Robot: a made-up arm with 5 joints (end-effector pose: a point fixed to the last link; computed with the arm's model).
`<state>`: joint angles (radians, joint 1 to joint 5).
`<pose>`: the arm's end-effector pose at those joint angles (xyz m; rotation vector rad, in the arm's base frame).
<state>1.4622 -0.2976 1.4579 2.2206 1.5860</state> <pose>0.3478 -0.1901 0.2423 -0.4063 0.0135 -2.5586</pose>
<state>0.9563 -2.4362 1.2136 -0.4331 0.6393</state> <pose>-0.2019 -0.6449 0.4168 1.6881 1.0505 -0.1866</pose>
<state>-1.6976 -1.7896 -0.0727 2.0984 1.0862</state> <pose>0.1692 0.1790 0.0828 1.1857 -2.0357 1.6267</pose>
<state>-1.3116 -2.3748 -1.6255 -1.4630 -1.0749</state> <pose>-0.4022 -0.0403 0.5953 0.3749 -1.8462 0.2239</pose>
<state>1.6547 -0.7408 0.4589 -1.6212 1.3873</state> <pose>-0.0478 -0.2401 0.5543 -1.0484 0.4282 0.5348</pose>
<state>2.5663 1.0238 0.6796 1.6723 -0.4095</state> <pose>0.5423 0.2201 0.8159 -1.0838 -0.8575 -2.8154</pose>
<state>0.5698 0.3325 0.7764 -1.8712 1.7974</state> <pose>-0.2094 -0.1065 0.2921 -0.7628 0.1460 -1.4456</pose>
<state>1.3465 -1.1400 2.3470 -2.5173 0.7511</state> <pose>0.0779 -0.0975 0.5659 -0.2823 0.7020 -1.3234</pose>
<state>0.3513 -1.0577 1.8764 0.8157 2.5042</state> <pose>-0.3984 -0.1528 0.0986 0.4828 0.2650 1.2247</pose>
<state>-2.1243 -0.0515 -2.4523 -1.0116 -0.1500</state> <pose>0.1557 -0.1582 0.1225 1.4569 1.1303 -0.1778</pose>
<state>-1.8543 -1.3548 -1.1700 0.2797 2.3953</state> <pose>-0.2053 0.0226 0.2963 1.3647 1.1559 1.4924</pose>
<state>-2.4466 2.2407 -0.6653 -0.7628 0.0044</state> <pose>-0.0174 0.0214 0.0745 0.2642 -2.7264 0.3841</pose>
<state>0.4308 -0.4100 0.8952 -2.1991 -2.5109</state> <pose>-0.3355 -0.0072 0.1960 1.4576 2.1012 -1.6467</pose>
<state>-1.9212 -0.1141 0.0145 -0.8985 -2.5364</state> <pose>0.1488 0.4059 0.5908 -1.9552 -1.0137 -0.0302</pose>
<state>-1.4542 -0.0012 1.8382 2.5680 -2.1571</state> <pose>-0.3489 -0.0310 0.1415 -1.5080 2.3104 0.1003</pose>
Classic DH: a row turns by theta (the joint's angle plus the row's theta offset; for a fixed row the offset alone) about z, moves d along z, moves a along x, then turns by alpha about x. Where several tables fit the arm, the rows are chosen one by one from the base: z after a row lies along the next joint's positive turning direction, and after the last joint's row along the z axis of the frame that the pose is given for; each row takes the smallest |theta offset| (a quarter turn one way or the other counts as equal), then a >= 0, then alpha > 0; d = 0 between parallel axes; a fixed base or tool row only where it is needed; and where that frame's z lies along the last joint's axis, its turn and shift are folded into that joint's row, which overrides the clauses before.
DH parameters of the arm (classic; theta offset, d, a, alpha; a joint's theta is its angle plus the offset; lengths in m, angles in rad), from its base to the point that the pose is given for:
joint 1: -1.5708 0.4172 0.099 1.5708
joint 2: -1.5708 0.2181 0.0955 -1.5708
joint 3: 0 0.0851 -0.1003 -1.5708
joint 4: 0 -0.1031 -0.3278 -1.5708
joint 5: -1.5708 0.0021 0.049 1.5708
tool (fixed): 0 0.118 0 0

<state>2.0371 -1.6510 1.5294 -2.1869 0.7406</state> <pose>0.0693 -0.0722 0.6488 -0.7772 0.6199 0.2612</pose>
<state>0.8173 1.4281 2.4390 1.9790 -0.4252</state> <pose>0.1416 -0.2501 0.9012 -0.7500 -0.4979 -2.9418</pose>
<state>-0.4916 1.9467 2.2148 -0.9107 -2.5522</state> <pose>-0.5124 -0.3273 0.4594 -0.5090 0.8208 -1.6717</pose>
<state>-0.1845 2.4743 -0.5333 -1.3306 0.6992</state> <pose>-0.1635 -0.2629 0.1877 2.0023 -0.4396 1.0329</pose>
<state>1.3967 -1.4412 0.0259 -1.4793 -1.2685</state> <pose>0.0172 -0.4322 0.7421 0.8386 -1.0813 1.1931</pose>
